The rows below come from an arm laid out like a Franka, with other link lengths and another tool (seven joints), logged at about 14 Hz.
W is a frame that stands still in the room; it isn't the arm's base.
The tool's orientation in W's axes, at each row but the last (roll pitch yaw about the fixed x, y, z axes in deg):
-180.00 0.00 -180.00
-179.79 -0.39 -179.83
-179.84 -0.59 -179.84
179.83 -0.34 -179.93
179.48 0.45 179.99
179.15 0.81 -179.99
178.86 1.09 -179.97
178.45 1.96 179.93
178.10 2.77 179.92
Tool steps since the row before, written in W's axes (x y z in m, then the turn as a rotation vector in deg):
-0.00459 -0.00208 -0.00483 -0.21 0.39 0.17
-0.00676 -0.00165 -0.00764 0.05 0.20 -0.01
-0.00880 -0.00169 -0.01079 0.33 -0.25 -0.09
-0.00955 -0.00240 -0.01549 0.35 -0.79 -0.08
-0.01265 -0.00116 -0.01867 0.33 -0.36 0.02
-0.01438 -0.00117 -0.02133 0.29 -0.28 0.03
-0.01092 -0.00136 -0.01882 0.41 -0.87 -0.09
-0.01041 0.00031 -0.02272 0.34 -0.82 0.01
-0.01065 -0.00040 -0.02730 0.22 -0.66 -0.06
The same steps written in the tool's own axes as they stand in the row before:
0.00459 -0.00208 0.00483 0.21 0.39 -0.17
0.00671 -0.00160 0.00769 -0.05 0.20 0.01
0.00869 -0.00164 0.01088 -0.33 -0.25 0.09
0.00946 -0.00243 0.01554 -0.35 -0.79 0.08
0.01280 -0.00133 0.01856 -0.33 -0.36 -0.02
0.01468 -0.00148 0.02110 -0.29 -0.28 -0.03
0.01128 -0.00172 0.01858 -0.41 -0.87 0.08
0.01118 -0.00031 0.02235 -0.34 -0.82 -0.02
0.01196 -0.00130 0.02672 -0.22 -0.66 0.05

